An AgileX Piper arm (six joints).
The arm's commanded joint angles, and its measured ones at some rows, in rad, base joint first. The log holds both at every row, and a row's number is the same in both.
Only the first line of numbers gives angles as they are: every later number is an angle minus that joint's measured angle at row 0.
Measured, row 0: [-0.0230 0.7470 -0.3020 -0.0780 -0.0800 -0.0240]
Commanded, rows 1 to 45: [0.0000 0.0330 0.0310 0.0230 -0.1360 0.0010]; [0.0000 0.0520 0.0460 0.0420 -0.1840 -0.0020]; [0.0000 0.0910 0.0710 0.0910 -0.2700 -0.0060]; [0.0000 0.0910 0.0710 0.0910 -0.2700 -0.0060]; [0.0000 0.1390 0.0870 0.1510 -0.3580 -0.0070]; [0.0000 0.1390 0.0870 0.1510 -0.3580 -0.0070]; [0.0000 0.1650 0.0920 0.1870 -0.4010 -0.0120]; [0.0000 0.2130 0.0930 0.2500 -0.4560 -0.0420]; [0.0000 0.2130 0.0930 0.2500 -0.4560 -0.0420]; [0.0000 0.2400 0.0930 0.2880 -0.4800 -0.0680]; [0.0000 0.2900 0.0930 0.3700 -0.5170 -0.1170]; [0.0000 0.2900 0.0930 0.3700 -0.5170 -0.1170]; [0.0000 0.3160 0.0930 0.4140 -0.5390 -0.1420]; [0.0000 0.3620 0.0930 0.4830 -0.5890 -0.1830]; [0.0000 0.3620 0.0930 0.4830 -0.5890 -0.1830]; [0.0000 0.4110 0.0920 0.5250 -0.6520 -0.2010]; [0.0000 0.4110 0.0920 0.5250 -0.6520 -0.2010]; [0.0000 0.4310 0.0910 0.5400 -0.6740 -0.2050]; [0.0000 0.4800 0.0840 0.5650 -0.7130 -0.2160]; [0.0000 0.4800 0.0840 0.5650 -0.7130 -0.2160]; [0.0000 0.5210 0.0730 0.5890 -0.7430 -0.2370]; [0.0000 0.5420 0.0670 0.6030 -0.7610 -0.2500]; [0.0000 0.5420 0.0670 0.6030 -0.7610 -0.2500]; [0.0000 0.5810 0.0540 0.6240 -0.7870 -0.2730]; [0.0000 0.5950 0.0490 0.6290 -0.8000 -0.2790]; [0.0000 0.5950 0.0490 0.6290 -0.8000 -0.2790]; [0.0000 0.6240 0.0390 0.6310 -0.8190 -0.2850]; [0.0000 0.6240 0.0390 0.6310 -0.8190 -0.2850]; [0.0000 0.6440 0.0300 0.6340 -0.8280 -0.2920]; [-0.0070 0.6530 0.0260 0.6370 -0.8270 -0.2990]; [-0.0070 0.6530 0.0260 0.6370 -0.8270 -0.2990]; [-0.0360 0.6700 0.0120 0.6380 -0.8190 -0.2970]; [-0.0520 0.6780 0.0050 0.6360 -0.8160 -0.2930]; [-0.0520 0.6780 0.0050 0.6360 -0.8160 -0.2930]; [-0.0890 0.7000 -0.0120 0.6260 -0.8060 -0.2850]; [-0.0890 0.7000 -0.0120 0.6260 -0.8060 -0.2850]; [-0.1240 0.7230 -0.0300 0.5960 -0.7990 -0.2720]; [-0.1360 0.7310 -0.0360 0.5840 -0.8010 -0.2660]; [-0.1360 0.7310 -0.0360 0.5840 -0.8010 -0.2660]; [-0.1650 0.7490 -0.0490 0.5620 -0.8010 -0.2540]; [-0.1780 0.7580 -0.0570 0.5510 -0.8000 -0.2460]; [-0.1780 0.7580 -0.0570 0.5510 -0.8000 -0.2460]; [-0.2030 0.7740 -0.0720 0.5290 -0.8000 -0.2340]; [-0.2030 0.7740 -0.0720 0.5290 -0.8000 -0.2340]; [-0.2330 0.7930 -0.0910 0.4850 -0.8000 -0.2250]
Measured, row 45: [-0.1980 0.7760 -0.0640 0.5410 -0.7910 -0.2390]
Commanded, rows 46 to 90: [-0.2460 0.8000 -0.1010 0.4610 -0.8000 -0.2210]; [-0.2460 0.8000 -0.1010 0.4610 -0.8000 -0.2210]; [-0.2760 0.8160 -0.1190 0.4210 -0.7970 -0.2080]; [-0.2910 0.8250 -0.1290 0.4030 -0.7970 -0.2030]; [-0.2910 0.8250 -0.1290 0.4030 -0.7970 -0.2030]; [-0.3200 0.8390 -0.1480 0.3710 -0.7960 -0.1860]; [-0.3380 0.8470 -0.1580 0.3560 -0.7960 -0.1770]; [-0.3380 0.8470 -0.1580 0.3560 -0.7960 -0.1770]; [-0.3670 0.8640 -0.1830 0.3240 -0.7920 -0.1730]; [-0.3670 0.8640 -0.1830 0.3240 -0.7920 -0.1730]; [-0.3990 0.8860 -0.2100 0.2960 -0.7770 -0.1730]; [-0.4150 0.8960 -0.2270 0.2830 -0.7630 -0.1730]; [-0.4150 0.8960 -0.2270 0.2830 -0.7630 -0.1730]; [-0.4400 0.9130 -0.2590 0.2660 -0.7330 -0.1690]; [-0.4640 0.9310 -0.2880 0.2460 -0.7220 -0.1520]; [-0.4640 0.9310 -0.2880 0.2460 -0.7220 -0.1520]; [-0.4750 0.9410 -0.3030 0.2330 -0.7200 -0.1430]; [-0.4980 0.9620 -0.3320 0.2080 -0.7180 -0.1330]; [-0.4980 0.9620 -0.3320 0.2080 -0.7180 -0.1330]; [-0.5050 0.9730 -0.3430 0.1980 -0.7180 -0.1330]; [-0.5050 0.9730 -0.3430 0.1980 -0.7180 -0.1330]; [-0.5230 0.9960 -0.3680 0.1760 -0.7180 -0.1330]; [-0.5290 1.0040 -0.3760 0.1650 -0.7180 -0.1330]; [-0.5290 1.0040 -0.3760 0.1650 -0.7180 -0.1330]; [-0.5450 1.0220 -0.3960 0.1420 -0.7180 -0.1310]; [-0.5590 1.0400 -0.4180 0.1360 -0.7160 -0.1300]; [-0.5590 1.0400 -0.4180 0.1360 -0.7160 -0.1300]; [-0.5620 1.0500 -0.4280 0.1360 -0.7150 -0.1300]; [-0.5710 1.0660 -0.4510 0.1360 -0.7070 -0.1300]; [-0.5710 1.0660 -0.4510 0.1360 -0.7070 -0.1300]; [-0.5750 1.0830 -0.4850 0.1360 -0.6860 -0.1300]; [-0.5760 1.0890 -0.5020 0.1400 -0.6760 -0.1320]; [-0.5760 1.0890 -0.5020 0.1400 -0.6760 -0.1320]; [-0.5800 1.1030 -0.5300 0.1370 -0.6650 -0.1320]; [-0.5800 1.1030 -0.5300 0.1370 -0.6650 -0.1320]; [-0.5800 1.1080 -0.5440 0.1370 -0.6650 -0.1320]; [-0.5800 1.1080 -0.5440 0.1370 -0.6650 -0.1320]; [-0.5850 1.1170 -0.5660 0.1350 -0.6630 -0.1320]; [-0.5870 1.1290 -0.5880 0.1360 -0.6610 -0.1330]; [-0.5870 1.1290 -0.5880 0.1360 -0.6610 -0.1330]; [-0.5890 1.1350 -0.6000 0.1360 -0.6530 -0.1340]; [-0.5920 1.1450 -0.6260 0.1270 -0.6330 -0.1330]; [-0.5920 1.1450 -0.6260 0.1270 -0.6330 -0.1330]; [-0.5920 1.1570 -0.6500 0.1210 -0.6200 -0.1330]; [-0.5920 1.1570 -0.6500 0.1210 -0.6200 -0.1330]
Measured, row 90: [-0.5870 1.1450 -0.6150 0.1440 -0.6410 -0.1340]
